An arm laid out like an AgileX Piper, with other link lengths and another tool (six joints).
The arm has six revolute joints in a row. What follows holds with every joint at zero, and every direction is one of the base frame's.
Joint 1 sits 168.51 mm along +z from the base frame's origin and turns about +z.
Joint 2 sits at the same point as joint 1 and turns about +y.
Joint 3 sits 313.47 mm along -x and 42.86 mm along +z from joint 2 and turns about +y.
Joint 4 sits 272.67 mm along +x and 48.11 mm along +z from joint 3 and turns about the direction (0.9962, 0, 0.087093).
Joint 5 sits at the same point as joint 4 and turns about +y.
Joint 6 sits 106.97 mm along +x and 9.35 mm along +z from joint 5 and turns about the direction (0.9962, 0, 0.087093).
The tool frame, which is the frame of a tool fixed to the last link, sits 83.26 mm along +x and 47 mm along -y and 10.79 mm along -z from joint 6; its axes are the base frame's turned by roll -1.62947, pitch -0.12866 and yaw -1.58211 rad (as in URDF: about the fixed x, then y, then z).
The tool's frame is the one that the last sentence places.
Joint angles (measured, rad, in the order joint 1, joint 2, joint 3, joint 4, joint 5, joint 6), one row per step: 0.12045, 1.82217, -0.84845, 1.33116, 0.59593, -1.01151; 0.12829, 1.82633, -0.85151, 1.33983, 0.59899, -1.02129; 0.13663, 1.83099, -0.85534, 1.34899, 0.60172, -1.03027; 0.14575, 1.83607, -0.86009, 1.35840, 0.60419, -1.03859; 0.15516, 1.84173, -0.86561, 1.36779, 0.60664, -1.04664; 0.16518, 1.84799, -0.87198, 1.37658, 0.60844, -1.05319; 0.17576, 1.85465, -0.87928, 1.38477, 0.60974, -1.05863; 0.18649, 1.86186, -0.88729, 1.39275, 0.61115, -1.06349; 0.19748, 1.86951, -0.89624, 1.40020, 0.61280, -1.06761; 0.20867, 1.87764, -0.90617, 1.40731, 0.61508, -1.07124; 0.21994, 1.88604, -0.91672, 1.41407, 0.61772, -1.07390; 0.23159, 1.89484, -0.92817, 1.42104, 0.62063, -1.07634; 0.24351, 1.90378, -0.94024, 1.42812, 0.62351, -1.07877; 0.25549, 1.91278, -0.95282, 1.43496, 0.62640, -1.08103; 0.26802, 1.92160, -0.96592, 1.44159, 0.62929, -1.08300
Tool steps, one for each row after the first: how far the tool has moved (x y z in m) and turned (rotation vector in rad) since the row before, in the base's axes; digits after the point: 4 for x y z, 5 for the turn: 0.0004, 0.0038, -0.0002, 0.00408, -0.00305, 0.01008; 0.0006, 0.0040, -0.0002, 0.00448, -0.00294, 0.00938; 0.0008, 0.0044, -0.0001, 0.00476, -0.00311, 0.00930; 0.0009, 0.0045, -0.0002, 0.00487, -0.00314, 0.00937; 0.0010, 0.0047, -0.0002, 0.00459, -0.00272, 0.00895; 0.0012, 0.0049, -0.0002, 0.00433, -0.00276, 0.00886; 0.0013, 0.0050, -0.0003, 0.00452, -0.00251, 0.00882; 0.0014, 0.0053, -0.0002, 0.00472, -0.00249, 0.00912; 0.0015, 0.0055, -0.0002, 0.00524, -0.00248, 0.00963; 0.0015, 0.0057, -0.0001, 0.00569, -0.00208, 0.00953; 0.0016, 0.0060, 0.0000, 0.00622, -0.00227, 0.00978; 0.0016, 0.0062, 0.0001, 0.00642, -0.00268, 0.00994; 0.0017, 0.0063, 0.0002, 0.00648, -0.00298, 0.01009; 0.0016, 0.0066, 0.0004, 0.00667, -0.00344, 0.01062
